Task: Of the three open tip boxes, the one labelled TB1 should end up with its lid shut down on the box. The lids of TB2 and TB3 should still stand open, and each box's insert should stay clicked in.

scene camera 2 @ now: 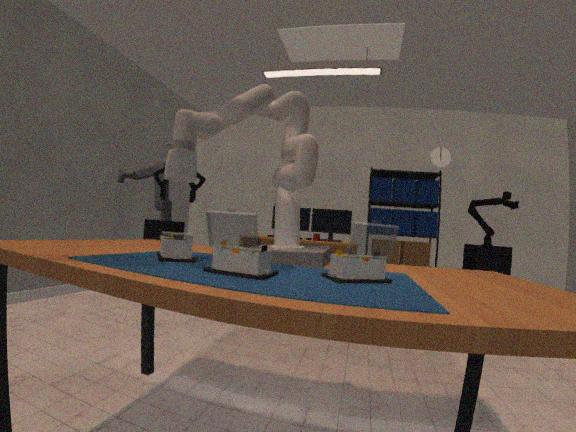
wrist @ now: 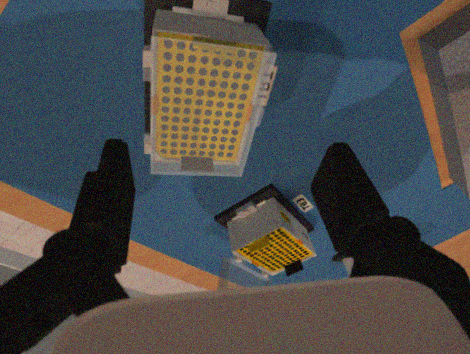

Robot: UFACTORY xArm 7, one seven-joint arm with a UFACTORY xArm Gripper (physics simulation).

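Where they show: gripper, fingertip midpoint: [scene camera 2: 177, 201] [wrist: 230, 165]; arm's base, origin of the base link: [scene camera 2: 287, 248].
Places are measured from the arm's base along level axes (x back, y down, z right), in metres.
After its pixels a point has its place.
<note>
The box TB1 [wrist: 200, 100] @(y -0.034, x -0.295, z 0.296 m) [scene camera 2: 176, 249] @(y 0.010, x -0.354, z 0.245 m) has its clear lid [wrist: 200, 169] @(y -0.034, x -0.344, z 0.246 m) lying down over the yellow insert, roughly flat; whether it is fully snapped shut cannot be told. The insert looks level through the lid. My gripper [wrist: 230, 165] @(y -0.133, x -0.274, z 0.309 m) [scene camera 2: 178, 199] @(y -0.133, x -0.274, z 0.309 m) is open and empty, above TB1, its fingers wide apart. The box TB3 [wrist: 262, 220] @(y 0.007, x -0.379, z 0.081 m) shows a level yellow insert and its clear lid [wrist: 245, 270] @(y -0.023, x -0.455, z 0.032 m) standing open. In the scene view, the middle box [scene camera 2: 241, 261] @(y 0.009, x -0.443, z 0.008 m) and the right box [scene camera 2: 358, 267] @(y 0.006, x -0.350, z -0.258 m) have upright open lids; their labels are unreadable there.
The boxes stand on dark bases on a blue mat [scene camera 2: 320, 292] @(y 0.043, x -0.512, z -0.184 m) [wrist: 65, 85] @(y 0.043, x -0.401, z 0.366 m). The wooden table [scene camera 2: 500, 295] @(y 0.046, x -0.377, z -0.605 m) extends around it, its front edge near the mat. The arm's base stands behind the middle and right boxes. Monitors and a shelf rack [scene camera 2: 370, 195] are in the background.
</note>
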